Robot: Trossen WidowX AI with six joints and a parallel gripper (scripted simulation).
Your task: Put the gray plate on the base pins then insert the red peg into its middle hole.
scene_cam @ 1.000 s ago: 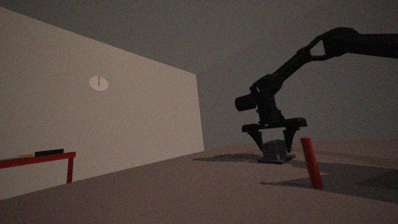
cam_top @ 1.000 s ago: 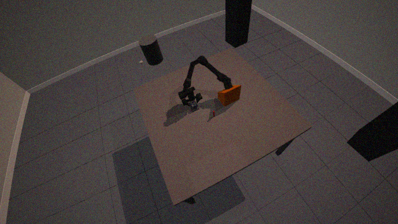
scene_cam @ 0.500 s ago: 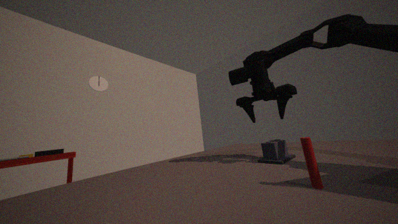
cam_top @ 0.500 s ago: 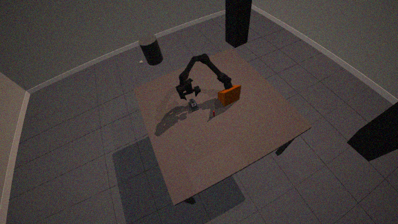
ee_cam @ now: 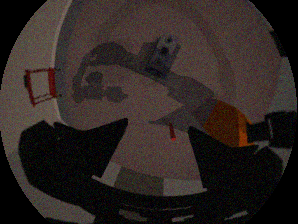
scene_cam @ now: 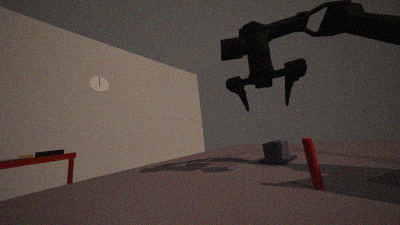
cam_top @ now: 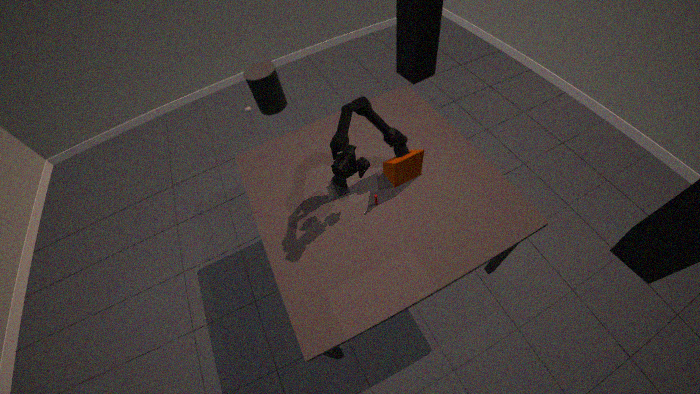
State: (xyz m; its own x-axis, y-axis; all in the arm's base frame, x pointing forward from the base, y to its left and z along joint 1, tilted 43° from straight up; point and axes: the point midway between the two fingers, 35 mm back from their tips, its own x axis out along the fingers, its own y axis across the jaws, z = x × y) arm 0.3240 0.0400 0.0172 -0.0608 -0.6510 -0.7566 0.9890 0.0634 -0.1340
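The red peg lies 7 cm behind my gripper tip, 8 cm to the left of it and 12 cm below it. The rest, counted from my gripper tip: gray plate (2 cm ahead, 13 cm to the right, 11 cm below); then dark flat base (2 cm ahead, 13 cm to the right, 15 cm below).
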